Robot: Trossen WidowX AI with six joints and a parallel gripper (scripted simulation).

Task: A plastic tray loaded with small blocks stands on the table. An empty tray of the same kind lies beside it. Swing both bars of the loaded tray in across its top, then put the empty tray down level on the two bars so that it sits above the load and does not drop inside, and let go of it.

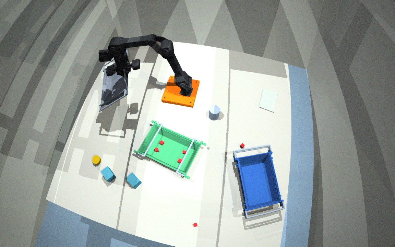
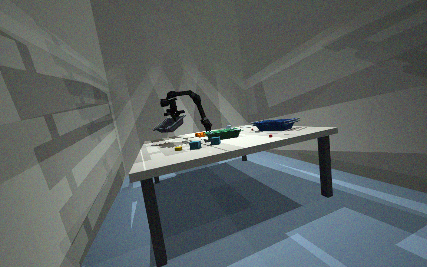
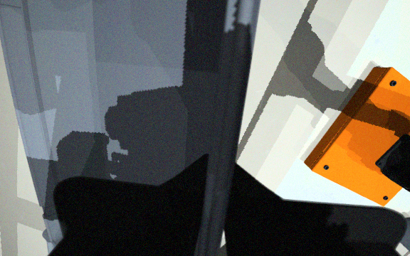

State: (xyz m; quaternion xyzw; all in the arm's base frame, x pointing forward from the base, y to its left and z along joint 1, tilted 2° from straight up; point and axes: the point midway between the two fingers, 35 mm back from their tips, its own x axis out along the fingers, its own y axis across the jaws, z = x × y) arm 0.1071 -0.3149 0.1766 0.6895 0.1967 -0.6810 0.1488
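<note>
My gripper tip is 4 cm short of the grey tray and 7 cm to the left of it. The rest, counted from my gripper tip: white sheet: 23 cm behind, 79 cm to the left, 17 cm below; then pale cylinder: 1 cm behind, 50 cm to the left, 14 cm below; then yellow disc: 46 cm ahead, 2 cm to the right, 17 cm below.
</note>
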